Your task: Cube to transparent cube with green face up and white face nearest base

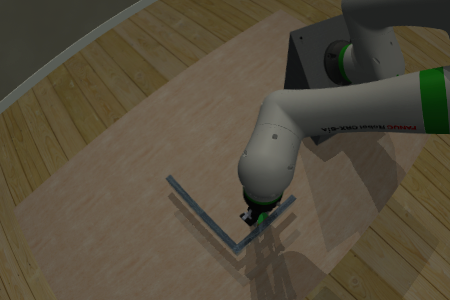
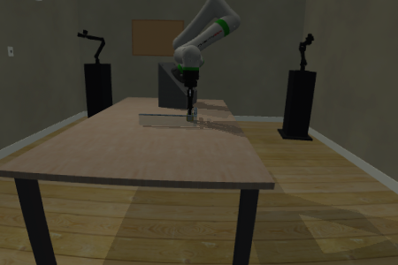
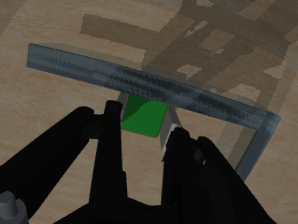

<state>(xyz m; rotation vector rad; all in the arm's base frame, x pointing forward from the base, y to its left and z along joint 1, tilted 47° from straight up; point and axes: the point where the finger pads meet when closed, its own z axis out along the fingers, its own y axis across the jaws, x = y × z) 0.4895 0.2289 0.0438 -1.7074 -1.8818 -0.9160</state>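
Right now the transparent cube is 20 mm below my hand. Round my hand: wall: 30 mm to the left.
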